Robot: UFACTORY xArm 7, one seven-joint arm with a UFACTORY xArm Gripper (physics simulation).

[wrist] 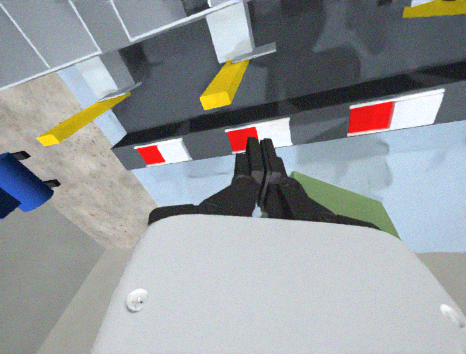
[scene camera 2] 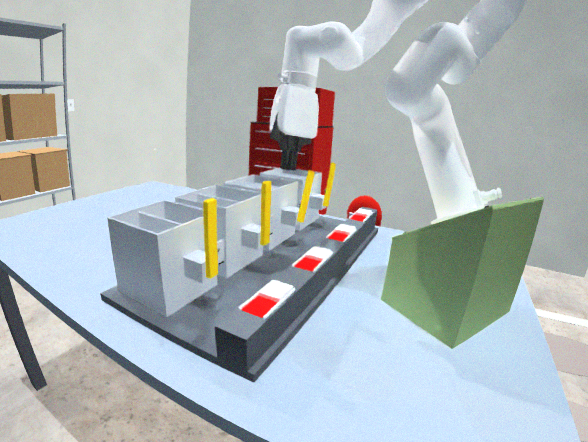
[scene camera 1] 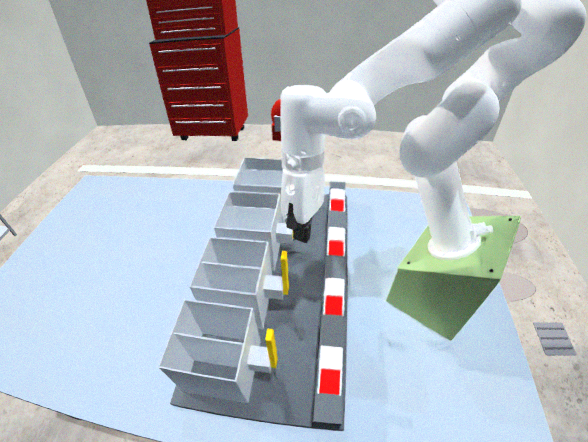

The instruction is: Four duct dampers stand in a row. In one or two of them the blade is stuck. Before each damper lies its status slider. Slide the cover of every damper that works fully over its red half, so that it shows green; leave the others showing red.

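Seen in the pictures: gripper, fingertip midpoint: (wrist: 255, 155) (scene camera 2: 287, 169) (scene camera 1: 301, 239); arm's base, link origin: (scene camera 2: 461, 218) (scene camera 1: 454, 244).
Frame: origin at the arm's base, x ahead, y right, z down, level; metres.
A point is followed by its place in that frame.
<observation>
Four grey box dampers stand in a row: nearest (scene camera 1: 247, 370) {x 0.431, y -0.329, z 0.103 m} (scene camera 2: 137, 265) {x 0.496, y -0.382, z 0.100 m}, second (scene camera 1: 262, 305) {x 0.441, y -0.164, z 0.116 m} (scene camera 2: 240, 245) {x 0.442, y -0.140, z 0.125 m}, third (scene camera 1: 247, 212) {x 0.542, y 0.080, z 0.050 m} (scene camera 2: 287, 192) {x 0.456, y 0.080, z 0.045 m}, farthest (scene camera 1: 260, 175) {x 0.553, y 0.262, z 0.051 m}. The nearest yellow lever (scene camera 1: 271, 348) {x 0.378, y -0.309, z 0.010 m} (scene camera 2: 211, 238) {x 0.377, y -0.302, z 0.040 m} and second lever (scene camera 1: 285, 272) {x 0.390, y -0.125, z 0.023 m} (scene camera 2: 266, 213) {x 0.388, y -0.119, z 0.042 m} look nearly upright in scene camera 2; the third lever (scene camera 2: 306, 196) {x 0.401, y 0.086, z 0.047 m} (wrist: 225, 85) {x 0.399, y -0.109, z -0.010 m} and farthest lever (scene camera 2: 329, 185) {x 0.413, y 0.263, z 0.048 m} (wrist: 85, 117) {x 0.384, y -0.287, z 0.020 m} lean. All four sliders show red: nearest (scene camera 1: 330, 381) {x 0.260, y -0.315, z 0.123 m} (scene camera 2: 261, 305) {x 0.262, y -0.313, z 0.123 m}, second (scene camera 1: 334, 305) {x 0.271, y -0.131, z 0.123 m} (wrist: 371, 118) {x 0.283, y 0.056, z 0.123 m}, third (scene camera 1: 336, 247) {x 0.284, y 0.057, z 0.123 m} (wrist: 240, 139) {x 0.273, y -0.137, z 0.124 m}, farthest (scene camera 1: 337, 204) {x 0.295, y 0.243, z 0.123 m} (wrist: 150, 154) {x 0.262, y -0.320, z 0.123 m}. My gripper (scene camera 1: 301, 239) {x 0.359, y -0.088, z -0.052 m} (scene camera 2: 289, 166) {x 0.359, y -0.088, z -0.052 m} (wrist: 255, 155) {x 0.359, y -0.088, z -0.052 m} is shut and empty, raised near the third damper.
The sliders sit on a dark raised rail (scene camera 1: 332, 330) {x 0.269, y -0.197, z 0.124 m} (scene camera 2: 300, 300) {x 0.239, y -0.221, z 0.153 m} along the base plate. The green arm pedestal (scene camera 1: 435, 295) {x 0.037, y -0.103, z 0.073 m} (scene camera 2: 450, 280) {x -0.006, y -0.128, z 0.080 m} stands beyond the rail on the blue table (scene camera 1: 100, 280) {x 0.990, y -0.142, z 0.204 m}. A red tool chest (scene camera 1: 200, 85) stands behind on the floor.
</observation>
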